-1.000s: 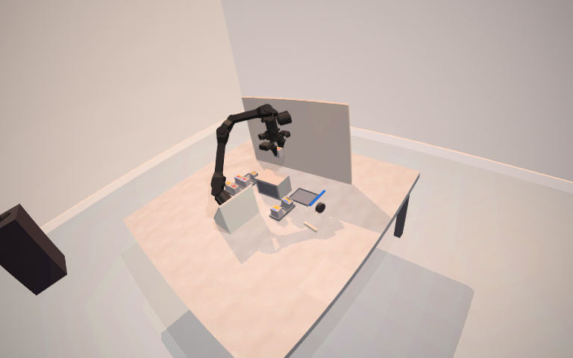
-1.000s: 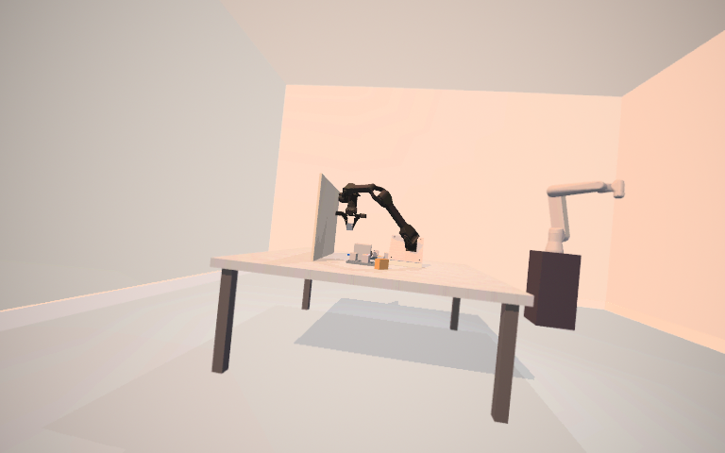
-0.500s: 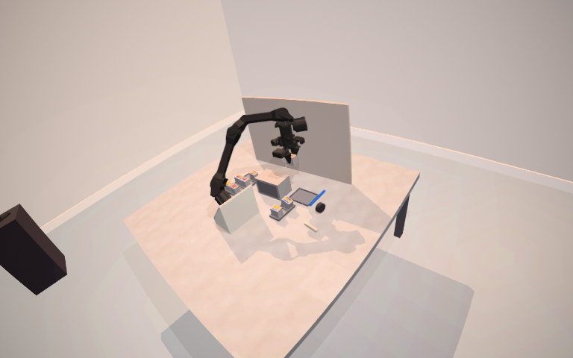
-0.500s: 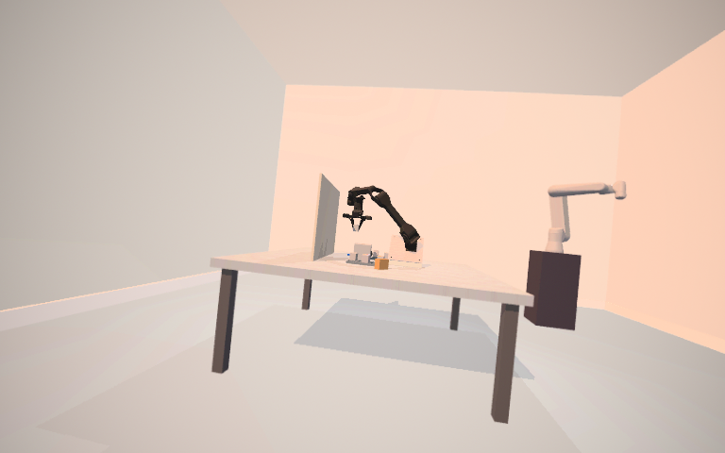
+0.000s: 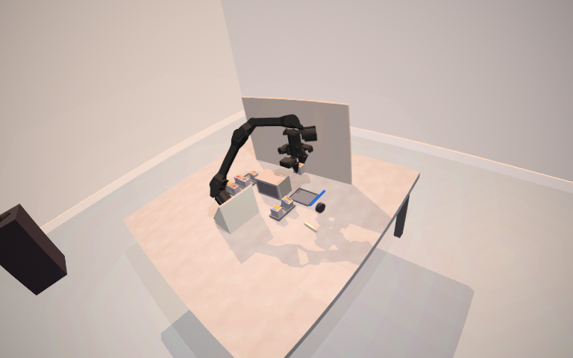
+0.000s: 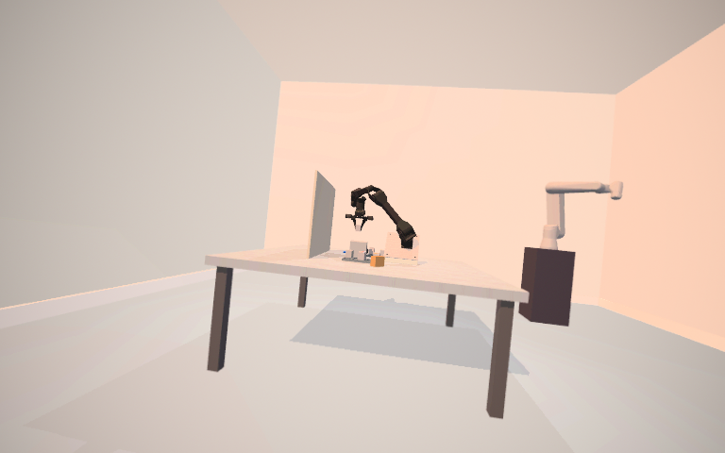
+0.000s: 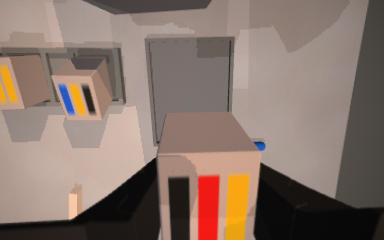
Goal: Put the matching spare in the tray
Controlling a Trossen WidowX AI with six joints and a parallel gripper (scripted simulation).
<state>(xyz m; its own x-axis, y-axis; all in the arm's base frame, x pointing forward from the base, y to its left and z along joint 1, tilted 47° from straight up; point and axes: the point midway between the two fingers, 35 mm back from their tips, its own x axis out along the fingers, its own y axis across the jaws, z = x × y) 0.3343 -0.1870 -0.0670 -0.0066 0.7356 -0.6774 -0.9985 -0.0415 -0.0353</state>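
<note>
My gripper tip is now 16 cm above the grey tray. Also, from my gripper tip: black puck 14 cm to the right, 14 cm below, 4 cm behind; then blue rod 16 cm below, 7 cm to the right, 3 cm ahead; then spare block 2 cm above.
</note>
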